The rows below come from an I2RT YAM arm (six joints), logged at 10 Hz.
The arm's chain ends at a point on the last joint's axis. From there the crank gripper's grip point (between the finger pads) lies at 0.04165 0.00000 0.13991 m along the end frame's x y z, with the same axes.
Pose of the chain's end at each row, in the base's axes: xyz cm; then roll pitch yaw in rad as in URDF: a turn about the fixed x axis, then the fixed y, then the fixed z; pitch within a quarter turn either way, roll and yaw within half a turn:
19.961 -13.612 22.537 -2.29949 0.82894 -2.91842
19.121 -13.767 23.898 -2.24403 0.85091 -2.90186
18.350 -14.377 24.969 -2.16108 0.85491 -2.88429
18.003 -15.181 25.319 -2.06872 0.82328 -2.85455
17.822 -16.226 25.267 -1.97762 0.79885 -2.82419
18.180 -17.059 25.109 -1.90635 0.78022 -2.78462
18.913 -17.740 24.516 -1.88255 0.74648 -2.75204
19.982 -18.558 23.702 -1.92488 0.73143 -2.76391
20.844 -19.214 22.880 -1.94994 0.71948 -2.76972
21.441 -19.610 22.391 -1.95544 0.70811 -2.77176
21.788 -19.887 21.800 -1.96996 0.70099 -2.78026
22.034 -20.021 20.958 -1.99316 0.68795 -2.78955
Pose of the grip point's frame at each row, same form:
26.225 -22.894 13.172 -2.29949 0.82894 -2.91842
25.422 -23.487 15.015 -2.24403 0.85091 -2.90186
24.347 -24.818 16.716 -2.16108 0.85491 -2.88429
23.468 -26.384 17.722 -2.06872 0.82328 -2.85455
22.841 -28.102 18.421 -1.97762 0.79885 -2.82419
23.059 -29.339 18.905 -1.90635 0.78022 -2.78462
23.838 -30.113 18.537 -1.88255 0.74648 -2.75204
24.952 -30.704 17.310 -1.92488 0.73143 -2.76391
25.827 -31.221 16.240 -1.94994 0.71948 -2.76972
26.362 -31.611 15.694 -1.95544 0.70811 -2.77176
26.649 -31.831 14.958 -1.96996 0.70099 -2.78026
26.832 -31.854 13.883 -1.99316 0.68795 -2.78955

